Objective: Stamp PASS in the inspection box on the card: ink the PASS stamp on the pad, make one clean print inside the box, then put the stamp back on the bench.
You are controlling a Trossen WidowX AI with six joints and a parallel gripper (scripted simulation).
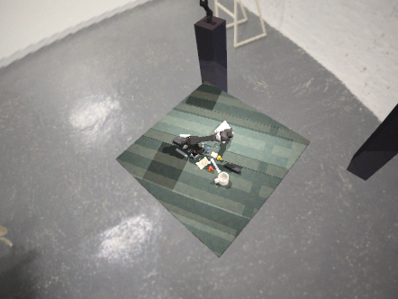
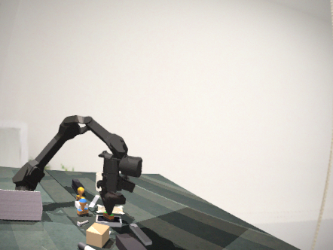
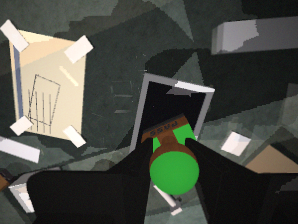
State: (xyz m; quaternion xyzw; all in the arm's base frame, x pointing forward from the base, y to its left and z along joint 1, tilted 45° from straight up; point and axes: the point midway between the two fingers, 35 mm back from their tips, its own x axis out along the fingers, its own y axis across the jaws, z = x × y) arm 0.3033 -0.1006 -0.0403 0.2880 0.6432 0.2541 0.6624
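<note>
Right now my gripper tip is right at the pass stamp. The rest, counted from my gripper tip: blue-knobbed stamp 80 mm to the left, 80 mm behind, 20 mm below; ink pad 30 mm below; cream card 120 mm to the left, 40 mm below, 40 mm ahead.
</note>
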